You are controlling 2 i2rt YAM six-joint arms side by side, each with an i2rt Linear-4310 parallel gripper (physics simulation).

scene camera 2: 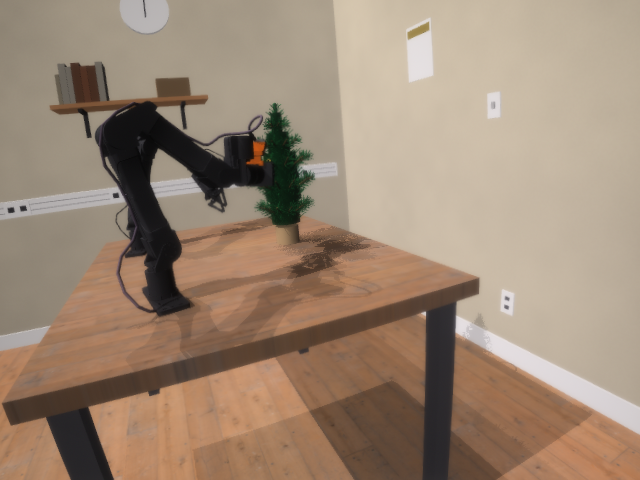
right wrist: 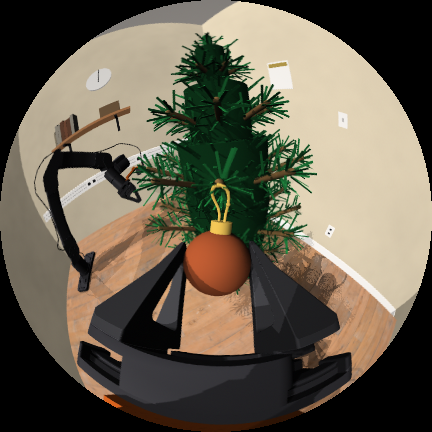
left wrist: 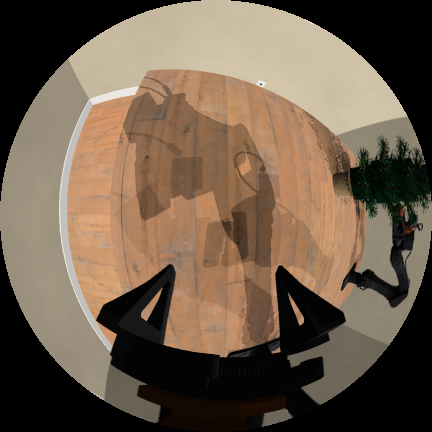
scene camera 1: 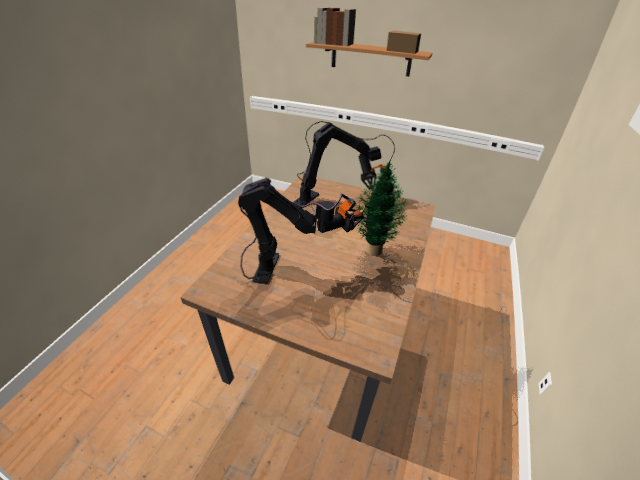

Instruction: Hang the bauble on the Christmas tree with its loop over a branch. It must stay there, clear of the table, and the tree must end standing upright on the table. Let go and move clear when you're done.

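Pixels of known places: left gripper, fingertip midpoint: (scene camera 2: 225, 209) (right wrist: 139, 200) (left wrist: 224, 271); right gripper, fingertip midpoint: (scene camera 2: 267, 173) (right wrist: 216, 247) (scene camera 1: 360, 214); left arm's base, origin of the base link: (scene camera 2: 141, 250) (right wrist: 86, 270) (left wrist: 256, 350) (scene camera 1: 305, 199); right arm's base, origin of the base link: (scene camera 2: 164, 298) (left wrist: 348, 275) (scene camera 1: 266, 267).
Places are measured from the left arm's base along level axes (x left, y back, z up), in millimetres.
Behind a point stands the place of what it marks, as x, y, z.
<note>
The green tree (scene camera 1: 383, 211) {-231, -574, 268} (scene camera 2: 285, 180) {-244, -549, 218} (left wrist: 382, 179) {-130, -526, 185} (right wrist: 200, 156) {-223, -505, 297} stands upright on the table in its tan pot (scene camera 1: 375, 250) {-220, -565, 35} (scene camera 2: 287, 235) {-225, -539, 33} (left wrist: 342, 184) {-148, -530, 39}. My right gripper (scene camera 1: 358, 221) {-282, -490, 247} (right wrist: 216, 247) {-282, -490, 247} is shut on the orange bauble (right wrist: 217, 267) {-305, -482, 260}, in front of the tree at middle height. The bauble's yellow loop (right wrist: 214, 200) {-272, -496, 279} stands up from its gold cap. The loop's top overlaps a brown branch tip in the right wrist view; whether the branch is through it, I cannot tell. My left gripper (scene camera 1: 368, 181) {210, -327, 89} (scene camera 2: 217, 202) {210, -327, 89} (left wrist: 224, 271) {210, -327, 89} is open and empty, above the table.
The wooden table (scene camera 1: 330, 330) {-706, -617, 0} (scene camera 2: 248, 320) {-769, -384, 0} carries both arm bases. Other branches (right wrist: 275, 176) {-272, -548, 284} (right wrist: 172, 182) {-232, -475, 283} stick out on both sides of the bauble's loop. A wall shelf (scene camera 1: 369, 50) (scene camera 2: 129, 103) with books and a box hangs behind.
</note>
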